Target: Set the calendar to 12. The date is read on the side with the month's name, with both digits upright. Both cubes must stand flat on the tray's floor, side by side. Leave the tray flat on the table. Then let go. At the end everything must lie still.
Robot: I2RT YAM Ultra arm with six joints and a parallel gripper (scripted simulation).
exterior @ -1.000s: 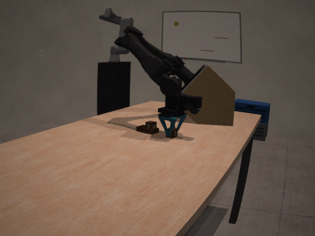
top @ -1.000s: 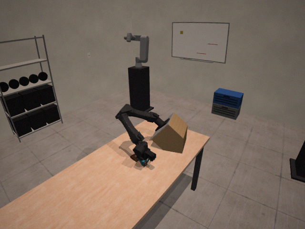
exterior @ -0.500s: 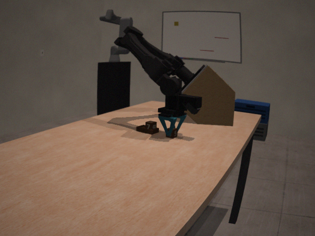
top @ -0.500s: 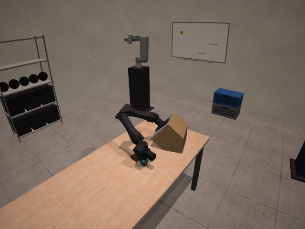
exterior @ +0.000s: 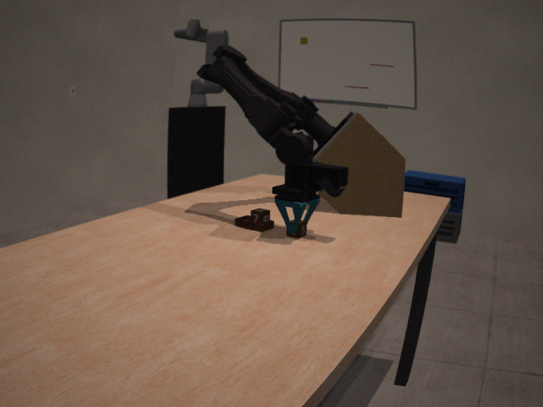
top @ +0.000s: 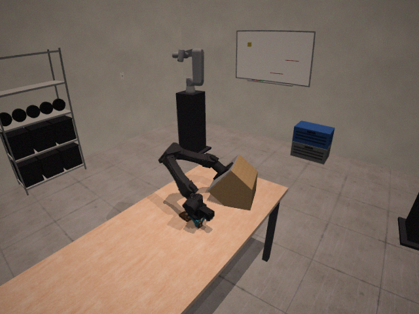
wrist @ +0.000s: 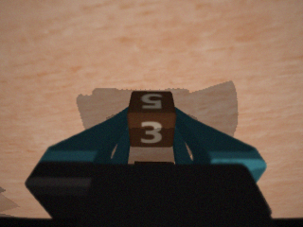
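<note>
Now: the cube 20 mm behind my hand, 90 mm to the right of it and 10 mm above it. Round my hand: dark brown calendar tray: 20 mm behind, 110 mm to the right, 10 mm below.
</note>
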